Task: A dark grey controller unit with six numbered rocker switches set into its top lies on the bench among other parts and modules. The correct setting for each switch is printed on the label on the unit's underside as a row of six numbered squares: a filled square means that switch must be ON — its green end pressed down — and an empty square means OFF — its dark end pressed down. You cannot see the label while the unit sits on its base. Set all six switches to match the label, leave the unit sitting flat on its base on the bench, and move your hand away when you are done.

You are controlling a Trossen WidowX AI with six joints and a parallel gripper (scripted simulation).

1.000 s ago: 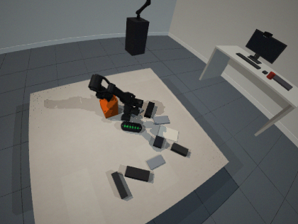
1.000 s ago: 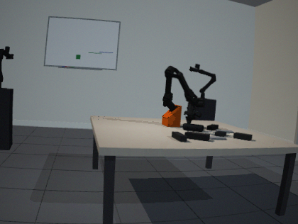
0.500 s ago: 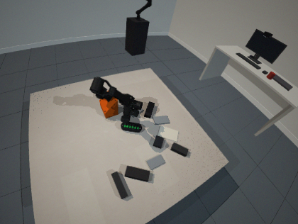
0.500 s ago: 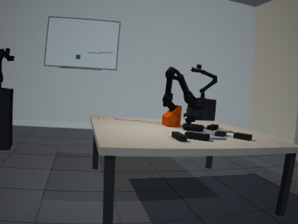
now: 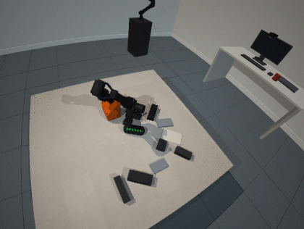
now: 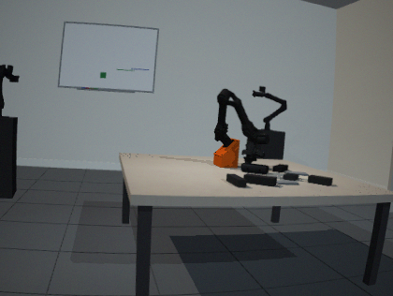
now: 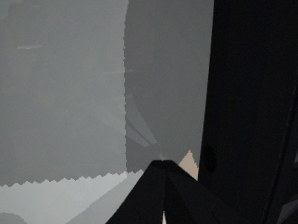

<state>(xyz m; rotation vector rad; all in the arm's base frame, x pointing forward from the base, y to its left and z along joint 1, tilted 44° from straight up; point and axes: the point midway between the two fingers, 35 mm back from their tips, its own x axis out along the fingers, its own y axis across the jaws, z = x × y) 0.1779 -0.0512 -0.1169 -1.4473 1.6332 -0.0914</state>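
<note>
My gripper tip is 270 mm short of the small dark box, 110 mm to the right of it and 10 mm below it. From my gripper tip the other things lie so: long black bar 370 mm ahead, 270 mm to the right, 10 mm above; then white plate 260 mm ahead, 230 mm to the left.
</note>
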